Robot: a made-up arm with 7 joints.
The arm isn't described. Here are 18 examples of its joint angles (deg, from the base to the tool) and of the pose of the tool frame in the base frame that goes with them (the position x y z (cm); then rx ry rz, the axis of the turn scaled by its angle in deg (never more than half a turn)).
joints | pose
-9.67 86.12 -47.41 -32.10 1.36 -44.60 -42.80 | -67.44 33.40 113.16 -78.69 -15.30 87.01
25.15 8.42 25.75 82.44 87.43 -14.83 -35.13 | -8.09 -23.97 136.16 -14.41 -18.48 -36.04
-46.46 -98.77 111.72 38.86 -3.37 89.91 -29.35 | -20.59 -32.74 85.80 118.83 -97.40 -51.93
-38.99 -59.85 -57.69 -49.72 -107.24 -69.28 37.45 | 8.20 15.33 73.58 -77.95 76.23 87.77
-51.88 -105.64 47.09 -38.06 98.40 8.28 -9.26 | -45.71 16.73 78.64 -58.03 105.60 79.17
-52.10 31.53 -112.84 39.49 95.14 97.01 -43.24 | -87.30 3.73 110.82 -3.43 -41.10 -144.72
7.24 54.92 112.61 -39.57 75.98 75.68 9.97 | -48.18 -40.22 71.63 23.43 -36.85 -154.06
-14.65 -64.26 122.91 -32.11 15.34 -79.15 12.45 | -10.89 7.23 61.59 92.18 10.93 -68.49
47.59 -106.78 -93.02 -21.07 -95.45 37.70 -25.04 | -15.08 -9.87 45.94 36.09 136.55 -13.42
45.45 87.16 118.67 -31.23 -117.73 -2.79 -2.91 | -47.39 -15.44 122.72 -88.01 -39.92 -134.56
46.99 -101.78 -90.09 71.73 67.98 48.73 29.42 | 36.53 -23.84 80.46 -26.54 -44.65 20.66
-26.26 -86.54 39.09 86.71 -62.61 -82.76 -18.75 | -42.77 -21.69 86.43 -34.02 162.87 19.18
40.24 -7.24 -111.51 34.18 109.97 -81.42 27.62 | -44.37 -15.16 136.85 -59.70 -132.06 -33.65
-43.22 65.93 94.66 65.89 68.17 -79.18 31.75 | -2.96 -0.15 103.16 -105.22 2.87 47.14
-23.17 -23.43 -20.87 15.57 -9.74 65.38 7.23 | 24.83 35.05 108.88 4.26 -35.24 -1.39
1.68 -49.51 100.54 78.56 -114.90 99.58 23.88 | -16.92 51.78 81.53 75.52 95.66 -77.59
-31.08 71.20 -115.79 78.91 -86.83 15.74 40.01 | -53.06 43.38 130.48 106.73 139.01 -30.69
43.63 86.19 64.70 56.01 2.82 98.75 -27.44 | -10.12 15.95 107.11 98.78 40.25 48.61
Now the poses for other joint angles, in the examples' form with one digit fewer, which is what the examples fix.
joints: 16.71 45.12 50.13 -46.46 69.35 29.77 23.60
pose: -7.2 -26.4 78.5 73.1 -8.9 -110.1
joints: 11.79 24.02 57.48 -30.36 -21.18 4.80 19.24
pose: 8.9 17.3 95.3 80.6 22.6 -10.1
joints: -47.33 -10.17 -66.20 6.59 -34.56 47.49 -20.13
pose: 1.8 49.9 60.0 -81.1 12.0 23.1
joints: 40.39 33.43 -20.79 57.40 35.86 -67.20 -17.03
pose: -11.3 -21.9 138.0 -67.3 -17.1 -33.8
